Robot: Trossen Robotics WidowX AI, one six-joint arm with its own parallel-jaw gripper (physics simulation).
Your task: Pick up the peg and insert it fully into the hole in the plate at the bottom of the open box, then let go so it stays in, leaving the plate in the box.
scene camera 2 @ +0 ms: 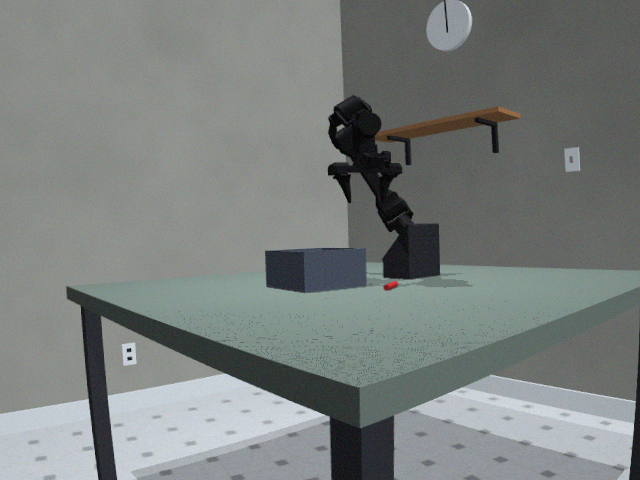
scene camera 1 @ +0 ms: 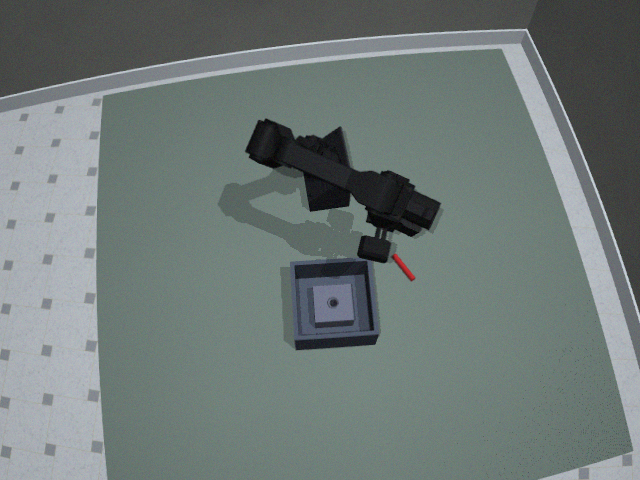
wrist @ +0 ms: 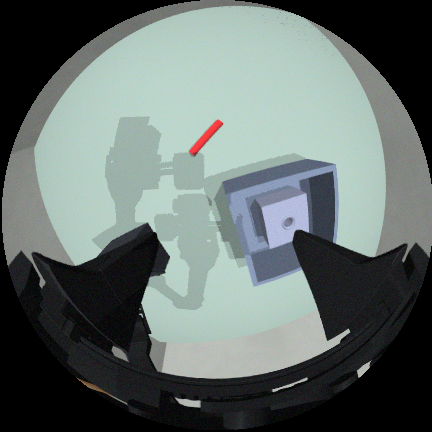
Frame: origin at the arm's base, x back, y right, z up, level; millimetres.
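Seen in the pictures: gripper, between the fingertips: (scene camera 2: 366,202) (scene camera 1: 377,234) (wrist: 227,238); arm's base, origin of its link: (scene camera 2: 411,235).
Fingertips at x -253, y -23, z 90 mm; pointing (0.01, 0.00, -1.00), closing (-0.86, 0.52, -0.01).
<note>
Offsets run from my fingertips to a thing's middle. Level surfaces: height alone.
The red peg {dy -83, dx -20, dz -208 mm} (scene camera 1: 403,267) (scene camera 2: 390,285) (wrist: 206,137) lies flat on the table, outside the box and off its upper right corner in the first scene view. The open box {dy +120, dx -73, dz -166 mm} (scene camera 1: 336,343) (scene camera 2: 336,271) (wrist: 265,175) is blue-grey. The pale plate {dy +120, dx -73, dz -180 mm} (scene camera 1: 342,290) (wrist: 277,215) sits on its floor, with the round hole (scene camera 1: 333,302) (wrist: 288,222) empty in its top; the box walls hide the plate in the second scene view. My gripper (scene camera 2: 365,201) (wrist: 227,238) is open and empty, pointing down high above the table. Its fingers are hidden in the first scene view.
The green table {dz -215 mm} (scene camera 1: 206,387) (scene camera 2: 258,320) (wrist: 150,75) carries the black arm base (scene camera 1: 328,193) (scene camera 2: 423,250) behind the box. The arm's shadow falls beside the box. A wooden shelf (scene camera 2: 444,124) is on the wall behind the arm.
</note>
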